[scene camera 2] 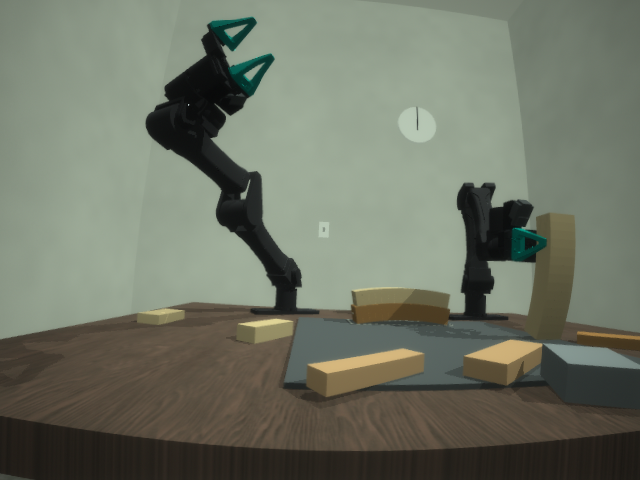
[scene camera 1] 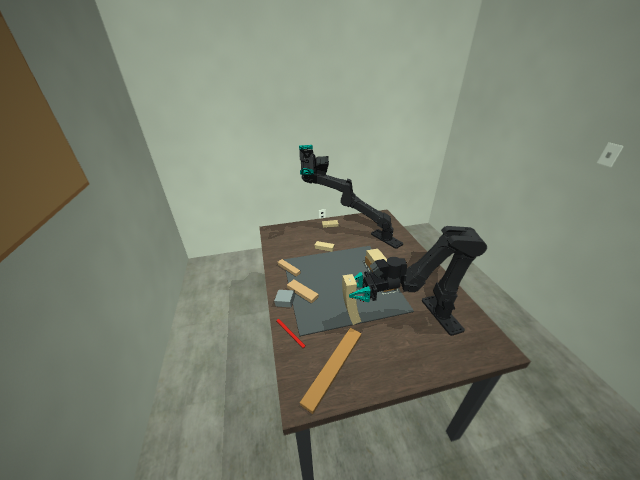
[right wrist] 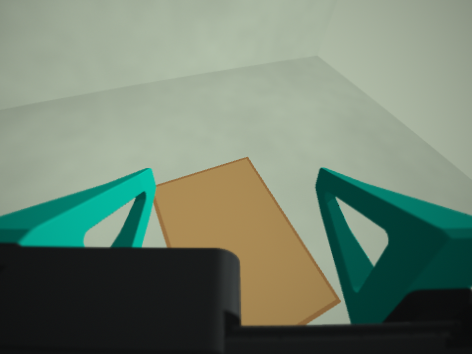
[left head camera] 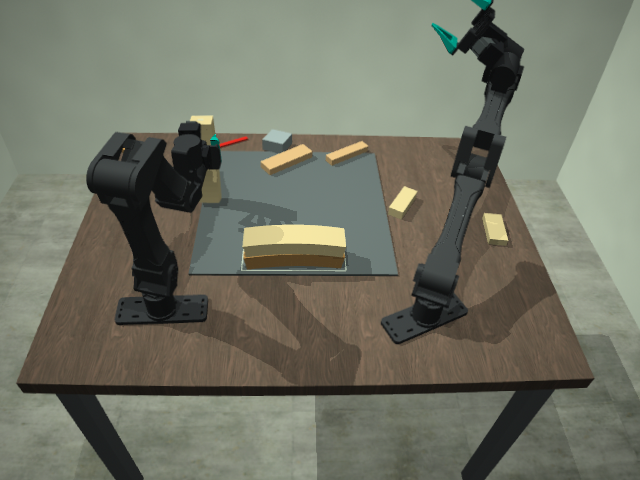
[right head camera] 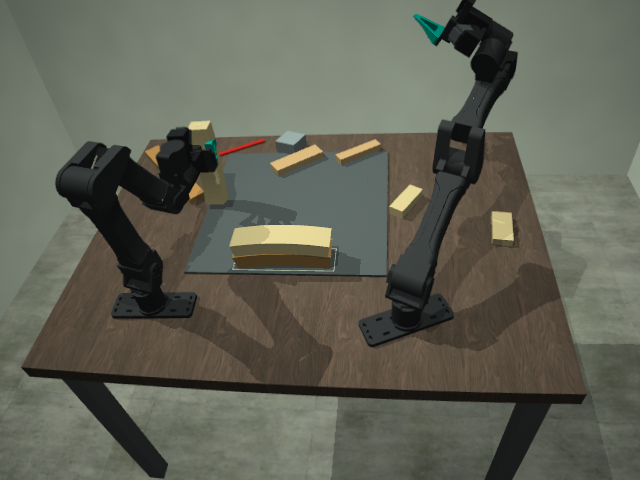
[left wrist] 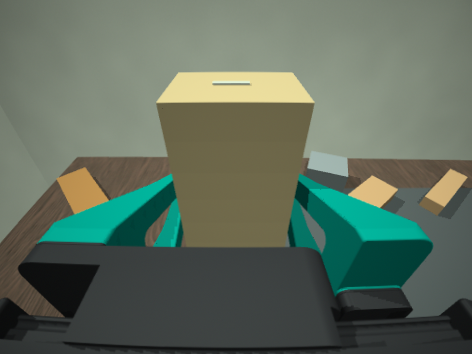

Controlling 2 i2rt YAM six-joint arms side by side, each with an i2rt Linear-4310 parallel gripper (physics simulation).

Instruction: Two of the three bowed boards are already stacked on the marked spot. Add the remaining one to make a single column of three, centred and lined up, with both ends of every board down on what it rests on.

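Seen in the pictures: left gripper, between the fingertips: [scene camera 2: 559, 243] [scene camera 1: 346, 290] [left head camera: 204, 136] [right head camera: 205, 141] [left wrist: 235, 176]; right gripper, between the fingertips: [scene camera 2: 263, 37] [scene camera 1: 304, 157] [right wrist: 235, 177] [left head camera: 444, 6]; left arm's base, origin of its link: [scene camera 2: 475, 318] [scene camera 1: 441, 315] [left head camera: 162, 310] [right head camera: 154, 306]; right arm's base, origin of its link: [scene camera 2: 285, 313] [scene camera 1: 386, 239] [left head camera: 424, 317] [right head camera: 406, 320].
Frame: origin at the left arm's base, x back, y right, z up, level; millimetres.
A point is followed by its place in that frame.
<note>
A pale bowed board [left head camera: 211, 188] {x -356, y 95, z 58 mm} [right head camera: 215, 191] {x -354, y 94, z 56 mm} [scene camera 1: 353, 310] {x -385, y 61, z 95 mm} [scene camera 2: 555, 279] {x -408, y 100, z 120 mm} [left wrist: 235, 150] {x -380, y 83, z 221 mm} stands on end, nearly upright. Its lower end is at the mat's left edge in the head views; I cannot tell if it touches. My left gripper [scene camera 1: 354, 287] {x -407, y 86, z 187 mm} [left wrist: 235, 176] {x -407, y 86, z 187 mm} is shut on it above mid-length. Another pale bowed board [left head camera: 293, 236] {x -129, y 299, z 92 mm} [right head camera: 280, 238] {x -122, y 306, z 93 mm} [scene camera 2: 400, 296] {x -169, y 312, z 73 mm} lies arch-up on an orange bowed board [left head camera: 293, 261] {x -106, y 299, z 33 mm} [right head camera: 280, 260] {x -106, y 299, z 35 mm} [scene camera 2: 400, 313] {x -170, y 312, z 33 mm}, inside the white outline [left head camera: 293, 270] {x -101, y 299, z 6 mm} near the mat's front edge. My right gripper [left head camera: 454, 12] {x -416, y 650, z 521 mm} [scene camera 2: 263, 37] {x -416, y 650, z 521 mm} [right wrist: 235, 177] {x -416, y 650, z 521 mm} is open and empty, high above the table.
Around the grey mat [left head camera: 351, 206] {x -327, y 470, z 6 mm} lie a grey block [left head camera: 277, 140] {x -600, y 277, z 41 mm}, two light orange blocks [left head camera: 286, 159] {x -520, y 301, z 27 mm} [left head camera: 347, 152] {x -552, y 487, z 26 mm}, two pale blocks [left head camera: 403, 202] {x -315, y 610, z 26 mm} [left head camera: 495, 228] {x -210, y 841, z 19 mm} and a red stick [scene camera 1: 290, 333] {x -635, y 98, z 5 mm}. A long orange plank [scene camera 1: 330, 369] {x -533, y -100, z 18 mm} lies beyond the mat beside the upright board.
</note>
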